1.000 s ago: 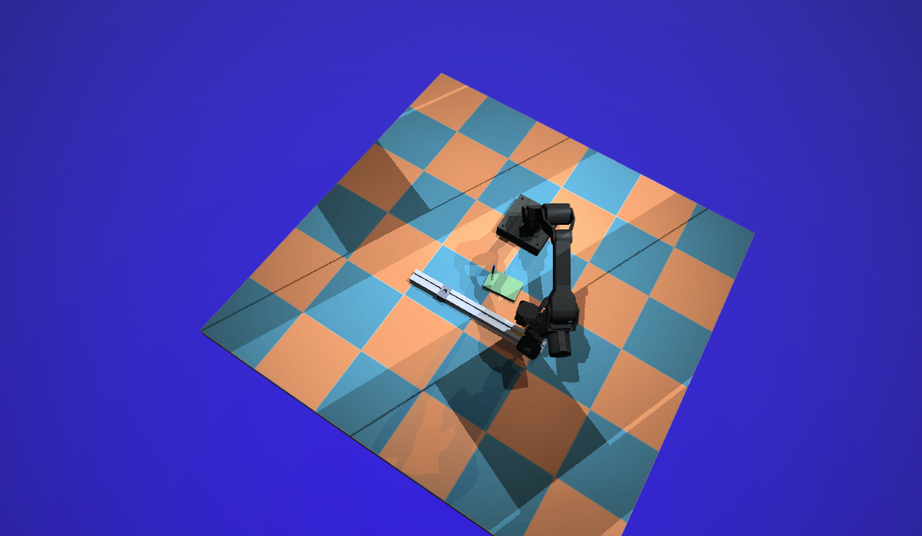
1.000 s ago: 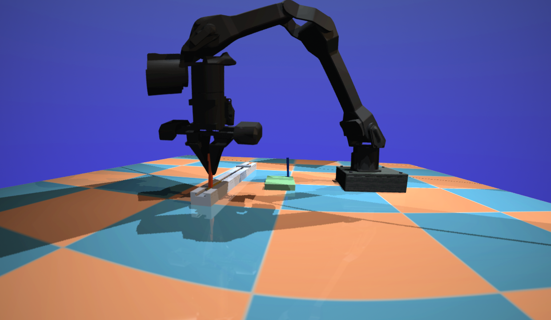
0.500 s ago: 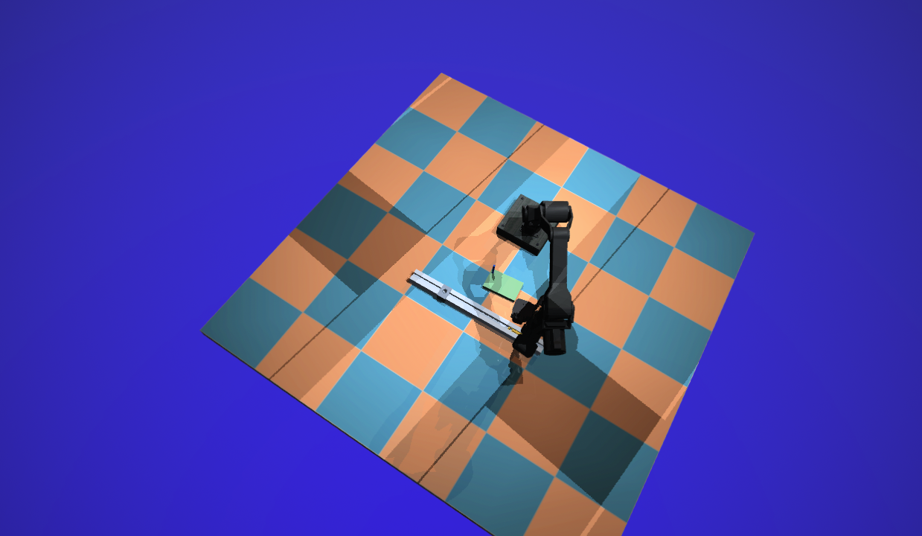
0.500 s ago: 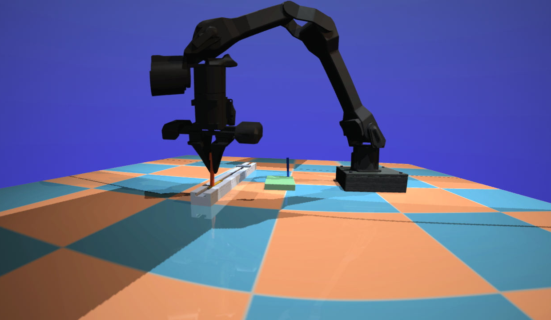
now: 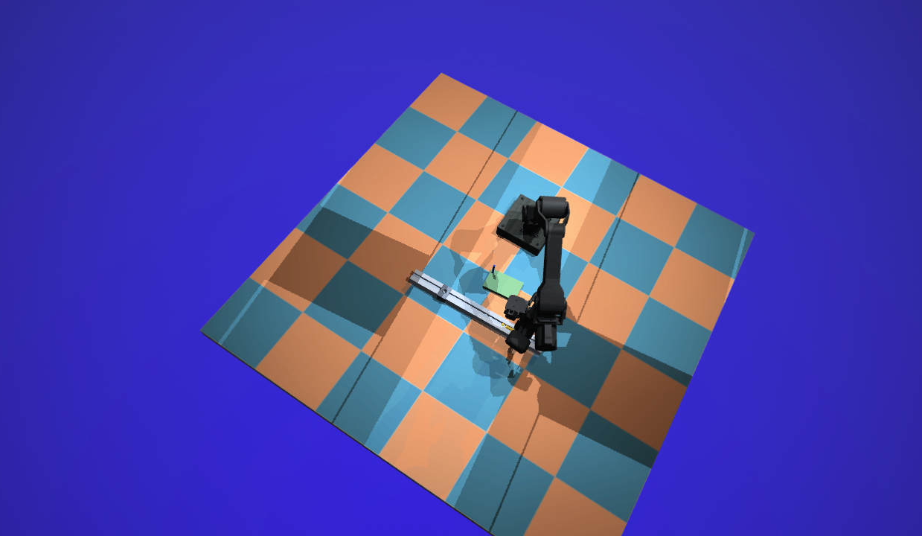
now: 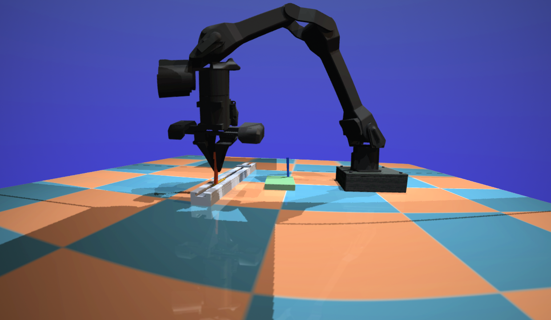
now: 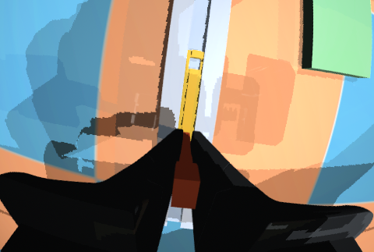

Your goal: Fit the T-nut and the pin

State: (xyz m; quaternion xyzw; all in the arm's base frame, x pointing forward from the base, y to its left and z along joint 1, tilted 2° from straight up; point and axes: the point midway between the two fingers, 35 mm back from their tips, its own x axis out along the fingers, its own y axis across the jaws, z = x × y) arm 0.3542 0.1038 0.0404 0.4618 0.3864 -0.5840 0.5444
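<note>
The blue pin is 160 mm behind my gripper tip, 150 mm to the right of it and 20 mm below it. Also, from my gripper tip: green tray (150 mm behind, 120 mm to the right, 40 mm below); brass T-nut (20 mm to the right).
</note>
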